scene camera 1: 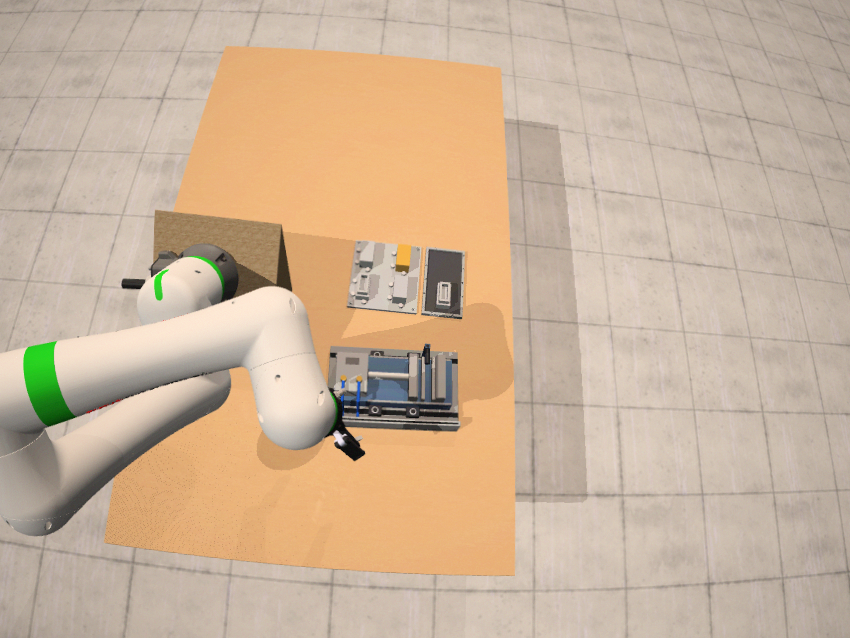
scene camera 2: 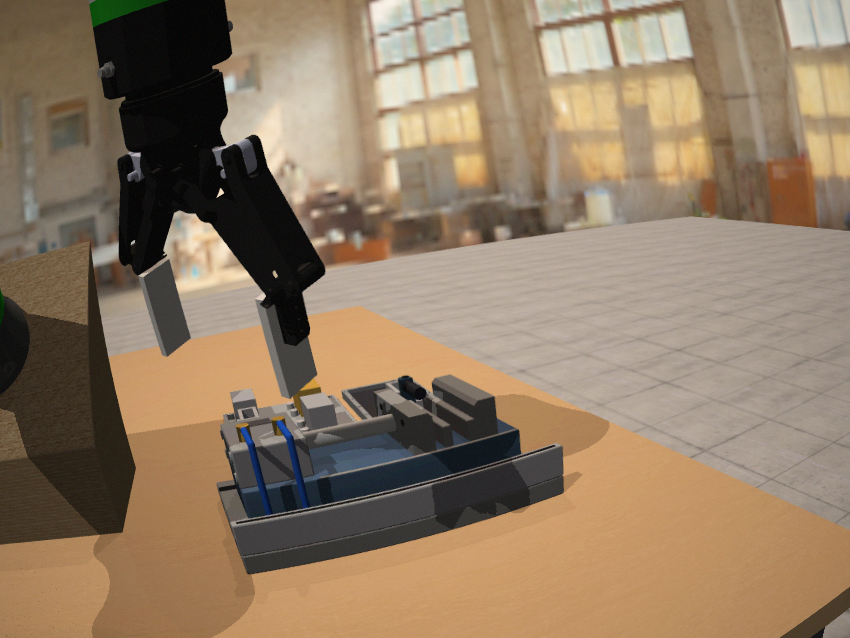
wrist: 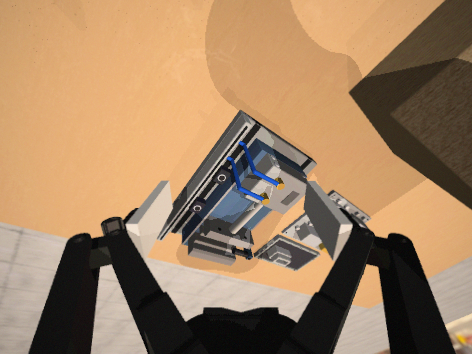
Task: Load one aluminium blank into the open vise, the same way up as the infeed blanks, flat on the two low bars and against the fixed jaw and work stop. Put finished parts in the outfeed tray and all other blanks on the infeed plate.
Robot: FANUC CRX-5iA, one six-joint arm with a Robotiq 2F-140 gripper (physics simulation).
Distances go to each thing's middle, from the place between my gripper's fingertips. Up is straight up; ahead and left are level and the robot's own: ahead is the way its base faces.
Scene:
My gripper is now 15 cm above the vise base [scene camera 2: 378, 449], 12 cm to the right of it and 12 cm short of it. The rest, counted from my hand: dark outfeed tray [scene camera 1: 443, 265]: 41 cm to the left, 23 cm ahead, 18 cm below; then grey infeed plate [scene camera 1: 382, 274]: 41 cm to the left, 18 cm below, 8 cm ahead.

